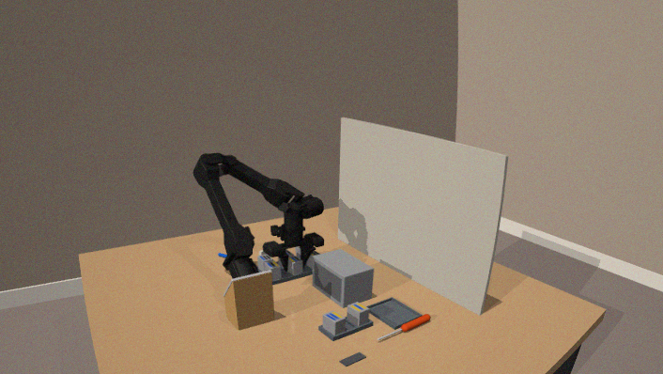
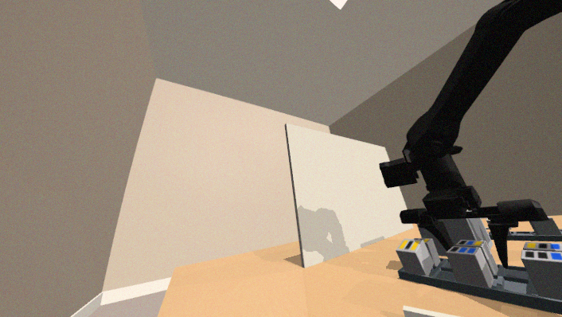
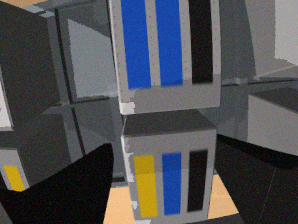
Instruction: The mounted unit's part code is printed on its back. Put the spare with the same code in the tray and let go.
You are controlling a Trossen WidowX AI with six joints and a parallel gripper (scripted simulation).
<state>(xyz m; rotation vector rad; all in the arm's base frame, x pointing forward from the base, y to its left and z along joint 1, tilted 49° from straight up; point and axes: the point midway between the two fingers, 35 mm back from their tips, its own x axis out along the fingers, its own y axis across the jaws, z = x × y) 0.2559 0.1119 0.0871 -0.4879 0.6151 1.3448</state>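
Right now my gripper tip is 20 mm below the grey spare. Round my gripper tip: white panel (270 mm ahead, 210 mm to the right, 210 mm above); then grey mounted unit (170 mm to the right, 40 mm ahead, 30 mm above); then dark tray (370 mm to the right, 50 mm ahead, 10 mm below).
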